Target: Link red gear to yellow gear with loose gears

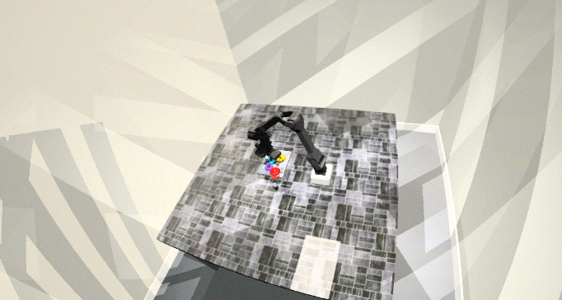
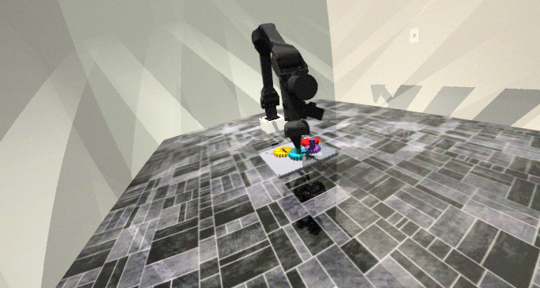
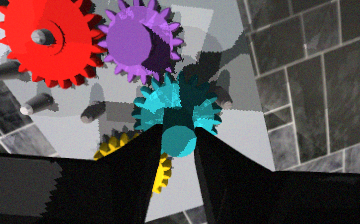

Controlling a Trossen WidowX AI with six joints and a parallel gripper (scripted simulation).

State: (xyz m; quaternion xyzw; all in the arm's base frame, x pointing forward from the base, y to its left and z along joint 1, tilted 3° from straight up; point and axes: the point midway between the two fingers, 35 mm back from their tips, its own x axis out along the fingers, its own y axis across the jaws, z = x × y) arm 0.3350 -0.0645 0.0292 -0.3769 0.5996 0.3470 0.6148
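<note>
The teal gear is 10 mm below my gripper tip. The rest, counted from my gripper tip: purple gear: 60 mm to the left, 20 mm below; yellow gear: 50 mm behind, 30 mm to the right, 20 mm below; grey board: 20 mm behind, 30 mm below.
</note>
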